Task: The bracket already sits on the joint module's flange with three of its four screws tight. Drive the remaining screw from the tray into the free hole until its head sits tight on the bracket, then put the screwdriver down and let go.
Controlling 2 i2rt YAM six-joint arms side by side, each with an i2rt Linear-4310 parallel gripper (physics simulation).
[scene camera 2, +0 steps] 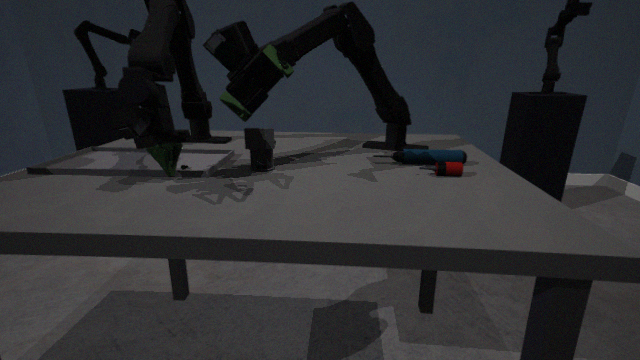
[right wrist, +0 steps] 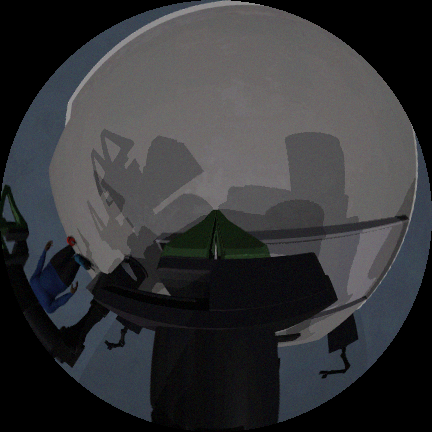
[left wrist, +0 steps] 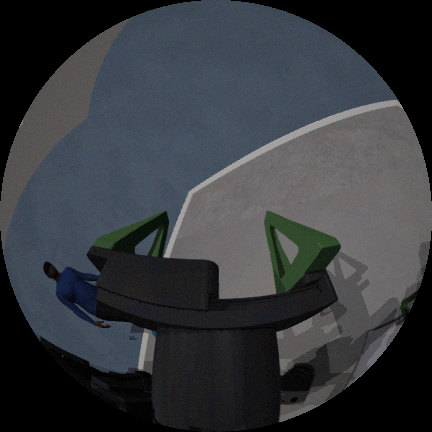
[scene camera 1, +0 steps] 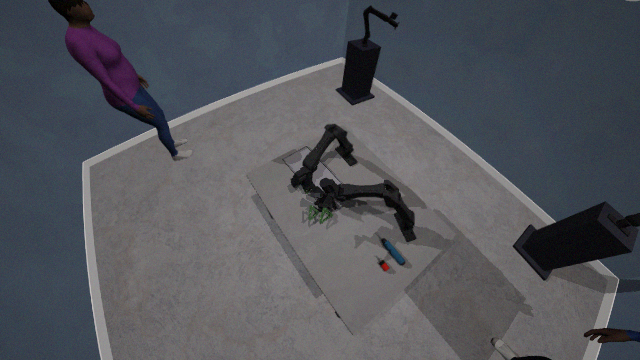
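Observation:
The grey bracket (scene camera 2: 259, 136) sits on the dark joint module (scene camera 2: 261, 159); its screws and free hole cannot be made out. A small dark screw (scene camera 2: 184, 166) lies in the tray (scene camera 2: 100, 173) (right wrist: 325, 231) near its front right corner. My right gripper (scene camera 2: 171, 175) (right wrist: 215, 215) is shut and empty, fingertips low at the tray's front edge, left of the screw in scene camera 2. My left gripper (scene camera 1: 319, 216) (left wrist: 216, 215) is open and empty, raised above the joint module. A blue screwdriver (scene camera 1: 394, 252) (scene camera 2: 434, 156) and a short red-handled one (scene camera 1: 384, 266) (scene camera 2: 450, 169) lie on the table.
The table (scene camera 1: 345, 290) (scene camera 2: 320, 215) carries both arms. The left arm (scene camera 1: 365, 191) (scene camera 2: 310, 36) reaches across from the right. Dark pedestals (scene camera 1: 360, 67) (scene camera 2: 542, 140) stand beyond the table. A person in purple (scene camera 1: 102, 62) stands at the upper left; a person in blue (left wrist: 77, 290) shows in the left wrist view.

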